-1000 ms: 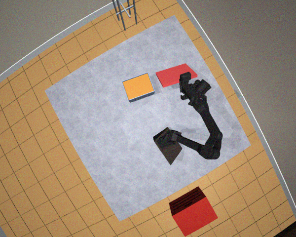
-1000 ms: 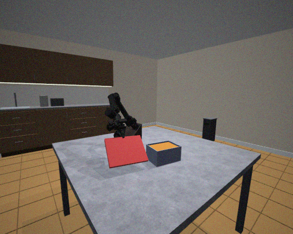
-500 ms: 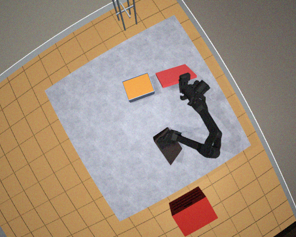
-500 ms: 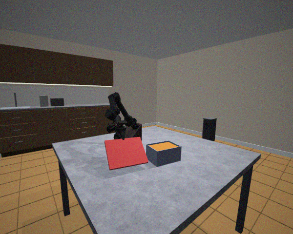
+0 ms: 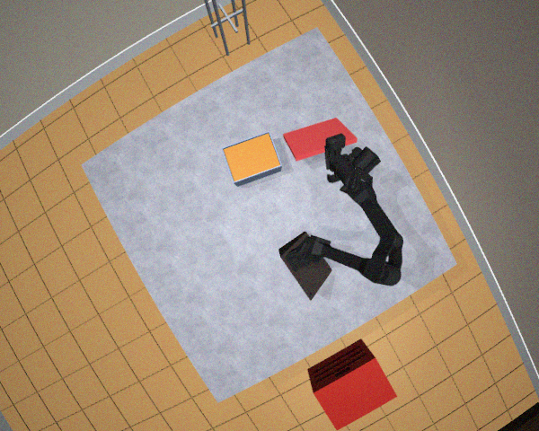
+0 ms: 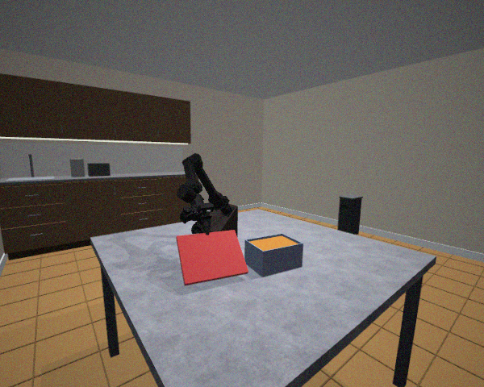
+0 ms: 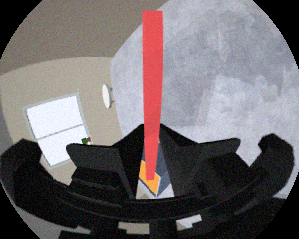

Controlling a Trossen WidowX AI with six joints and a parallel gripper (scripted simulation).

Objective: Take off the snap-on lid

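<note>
My gripper tip is now 6 cm short of the red lid, 5 cm above it and 2 cm to the left of it. From my gripper tip the other things lie so: storage box: 25 cm to the left, 14 cm ahead, 10 cm below.
</note>
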